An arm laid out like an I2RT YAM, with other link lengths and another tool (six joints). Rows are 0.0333 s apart.
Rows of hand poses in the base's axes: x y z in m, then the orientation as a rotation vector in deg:
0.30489, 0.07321, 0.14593, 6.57, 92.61, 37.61
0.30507, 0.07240, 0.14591, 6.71, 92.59, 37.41
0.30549, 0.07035, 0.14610, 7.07, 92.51, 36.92
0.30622, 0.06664, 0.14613, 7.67, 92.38, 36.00
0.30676, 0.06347, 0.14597, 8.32, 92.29, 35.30
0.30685, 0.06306, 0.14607, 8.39, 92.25, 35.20
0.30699, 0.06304, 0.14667, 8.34, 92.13, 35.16
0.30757, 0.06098, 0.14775, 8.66, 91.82, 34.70
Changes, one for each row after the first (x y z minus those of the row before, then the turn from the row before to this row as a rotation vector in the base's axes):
0.00018, -0.00081, -0.00002, -0.04, 0.00, -0.21
0.00042, -0.00205, 0.00019, -0.09, -0.03, -0.54
0.00073, -0.00371, 0.00003, -0.21, -0.05, -0.97
0.00054, -0.00317, -0.00016, -0.05, 0.03, -0.85
0.00009, -0.00041, 0.00010, -0.02, -0.03, -0.11
0.00014, -0.00002, 0.00060, -0.03, -0.13, -0.02
0.00058, -0.00206, 0.00108, -0.05, -0.24, -0.54

